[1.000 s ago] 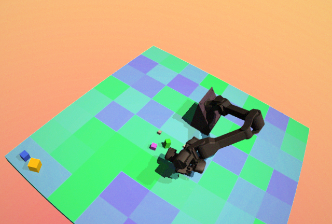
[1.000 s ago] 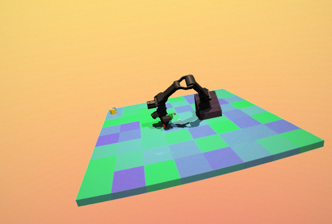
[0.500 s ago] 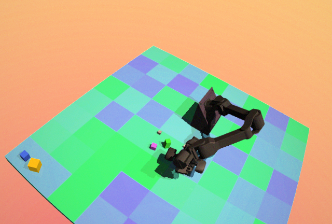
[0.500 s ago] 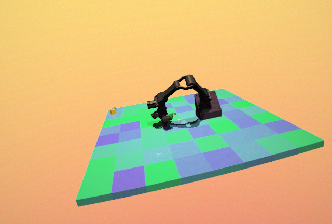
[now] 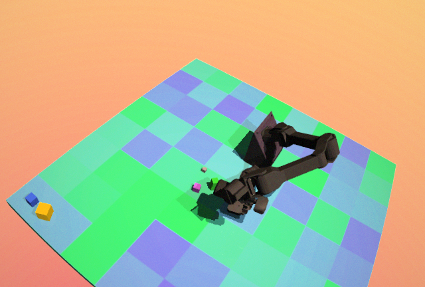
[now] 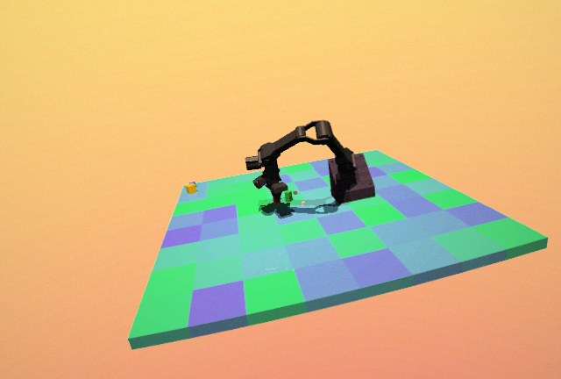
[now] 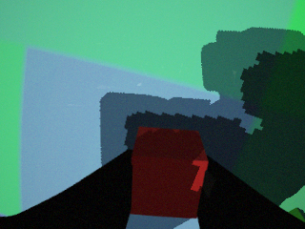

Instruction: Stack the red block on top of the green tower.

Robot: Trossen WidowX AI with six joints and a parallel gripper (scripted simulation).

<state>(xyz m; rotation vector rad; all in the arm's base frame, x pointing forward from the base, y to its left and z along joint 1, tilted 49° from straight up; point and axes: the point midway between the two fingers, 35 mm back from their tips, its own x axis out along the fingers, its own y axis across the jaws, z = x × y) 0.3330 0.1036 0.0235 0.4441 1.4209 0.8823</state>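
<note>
My gripper tip is now 180 mm to the left of the small purple block, 50 mm above it and 10 mm past it. The rest, counted from my gripper tip: red block (right at my gripper tip); then blue block (580 mm to the right, 480 mm ahead, 50 mm below); then yellow block (510 mm to the right, 480 mm ahead, 40 mm below).
</note>
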